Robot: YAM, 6 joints.
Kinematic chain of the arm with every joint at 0, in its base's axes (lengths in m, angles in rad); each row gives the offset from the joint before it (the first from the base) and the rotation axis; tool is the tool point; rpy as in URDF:
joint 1: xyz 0 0 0.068 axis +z
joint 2: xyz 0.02 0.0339 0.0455 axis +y
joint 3: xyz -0.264 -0.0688 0 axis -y
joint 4: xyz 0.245 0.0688 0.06 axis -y
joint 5: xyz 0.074 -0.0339 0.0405 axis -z
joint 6: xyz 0.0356 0 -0.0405 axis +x
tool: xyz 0 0 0 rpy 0 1.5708 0
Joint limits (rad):
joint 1: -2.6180..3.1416
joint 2: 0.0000..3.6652
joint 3: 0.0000..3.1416
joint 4: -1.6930..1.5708
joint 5: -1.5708..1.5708
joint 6: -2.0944..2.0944
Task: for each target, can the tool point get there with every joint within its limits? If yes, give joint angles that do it. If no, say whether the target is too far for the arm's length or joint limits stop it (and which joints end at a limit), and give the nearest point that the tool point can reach.
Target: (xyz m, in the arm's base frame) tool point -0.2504 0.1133 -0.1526
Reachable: yes | joints 2.6817 2.7793 0.9460 0.3867 -0.2733 1.5847
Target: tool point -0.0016 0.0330 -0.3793
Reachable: no: joint limits stop it (at a limit: joint 2) | nearest point -0.0031 0.0630 -0.3291 | short by 0.058 m
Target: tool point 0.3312 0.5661 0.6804
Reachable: no: too far | nearest point 0.2460 0.4205 0.5300 | short by 0.226 m
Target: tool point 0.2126 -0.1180 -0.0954
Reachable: yes | joints -0.6480 2.7215 1.0332 -0.5397 -1.2945 -0.5465
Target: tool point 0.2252 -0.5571 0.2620
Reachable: yes | joints -1.2308 2.6372 2.4391 0.3036 -0.8414 -0.1342
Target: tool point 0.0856 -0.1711 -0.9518
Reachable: no: too far | nearest point 0.1013 -0.2025 -0.3797 | short by 0.573 m
